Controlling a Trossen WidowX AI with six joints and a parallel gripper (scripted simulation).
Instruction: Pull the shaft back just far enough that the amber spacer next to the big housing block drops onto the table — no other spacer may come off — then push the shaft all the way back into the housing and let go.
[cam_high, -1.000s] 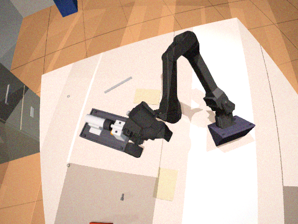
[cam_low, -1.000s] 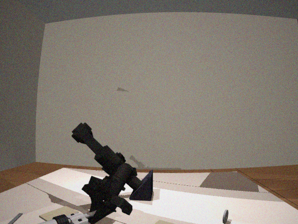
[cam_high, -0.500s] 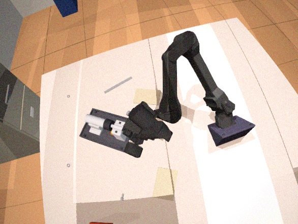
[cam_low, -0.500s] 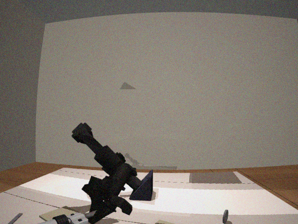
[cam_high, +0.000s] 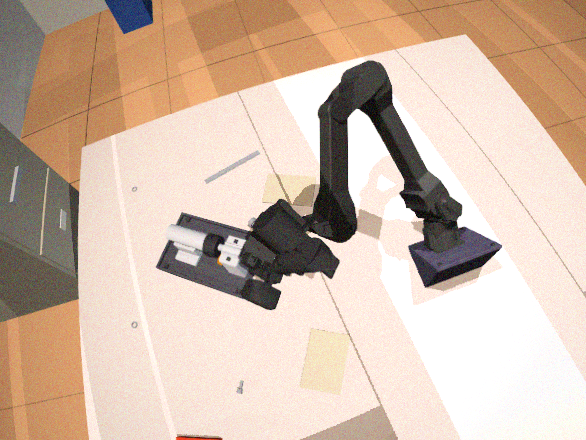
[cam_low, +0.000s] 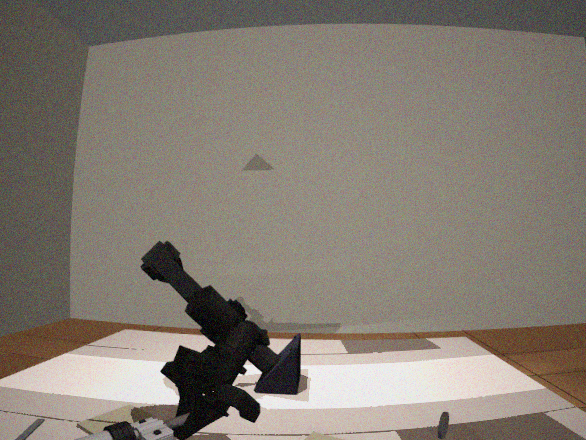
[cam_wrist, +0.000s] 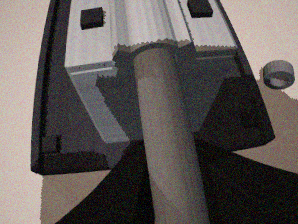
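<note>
Now: gripper tip 30 mm below the grey shaft, 20 mm to the left of it and 20 mm short of it. The rest, counted from my gripper tip: black spacer: 60 mm ahead, 50 mm to the right, 30 mm above; then thin grey bar: 290 mm to the right, 50 mm below, 10 mm behind; then amber spacer: 60 mm ahead, 50 mm to the right, 30 mm below.
</note>
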